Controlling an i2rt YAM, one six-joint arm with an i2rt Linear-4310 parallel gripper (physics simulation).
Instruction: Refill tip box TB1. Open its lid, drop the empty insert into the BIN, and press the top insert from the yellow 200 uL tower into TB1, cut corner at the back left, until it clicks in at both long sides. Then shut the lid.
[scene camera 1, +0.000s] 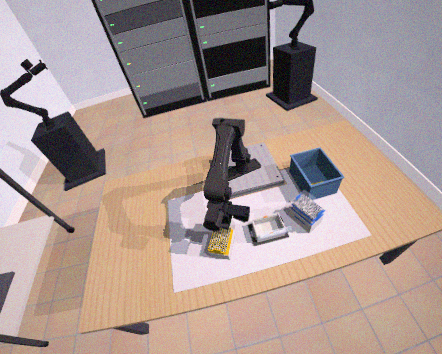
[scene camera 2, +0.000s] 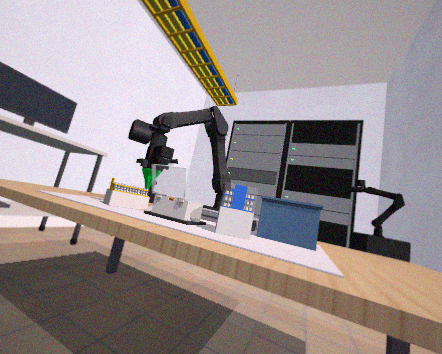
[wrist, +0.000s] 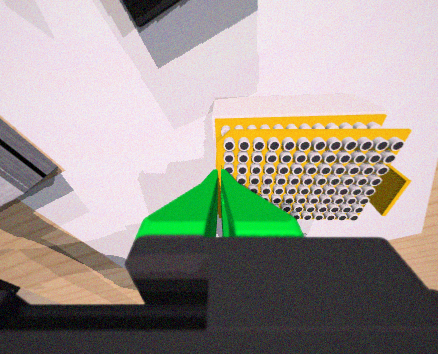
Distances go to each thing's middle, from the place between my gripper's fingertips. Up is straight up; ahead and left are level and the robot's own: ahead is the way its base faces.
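Measured from the clear lid (scene camera 2: 168, 180), my hand is 3 cm below it, 14 cm short of it and 15 cm to the right of it. Counted from my hand, the yellow tip box (wrist: 363, 124) is 2 cm below, 4 cm ahead and 4 cm to the right, while the blue bin (scene camera 2: 296, 223) is 1 cm below, 5 cm behind and 51 cm to the left.
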